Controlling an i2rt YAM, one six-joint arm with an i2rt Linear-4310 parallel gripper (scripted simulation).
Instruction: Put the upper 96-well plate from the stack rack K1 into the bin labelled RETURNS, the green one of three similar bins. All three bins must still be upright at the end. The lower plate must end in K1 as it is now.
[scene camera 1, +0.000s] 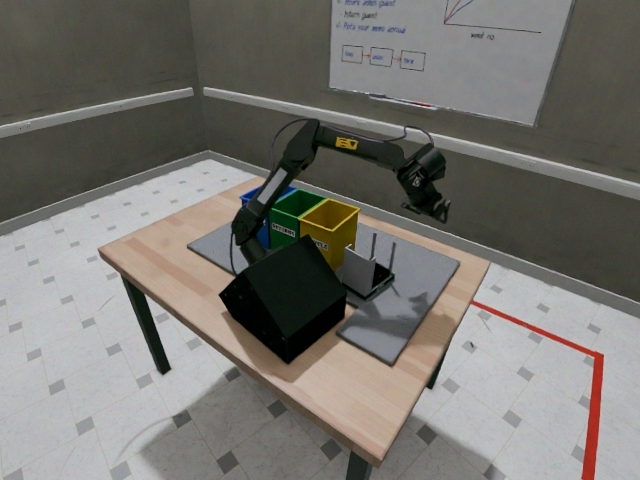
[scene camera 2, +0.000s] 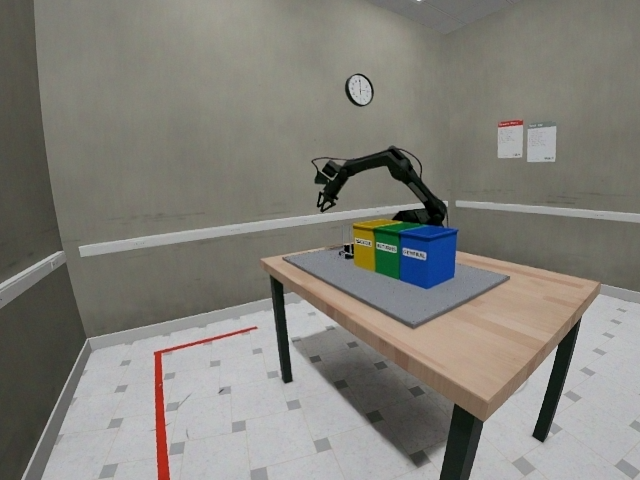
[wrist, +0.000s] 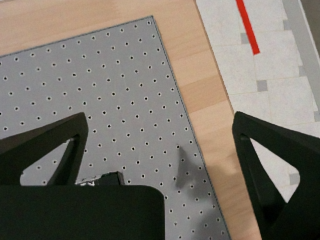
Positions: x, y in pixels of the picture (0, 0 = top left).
Scene:
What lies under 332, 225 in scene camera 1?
A yellow bin.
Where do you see my gripper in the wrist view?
At 159, 120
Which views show the green returns bin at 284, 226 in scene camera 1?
Scene camera 1 and scene camera 2 only.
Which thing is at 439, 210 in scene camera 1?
My gripper.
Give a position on a green returns bin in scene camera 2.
387, 242

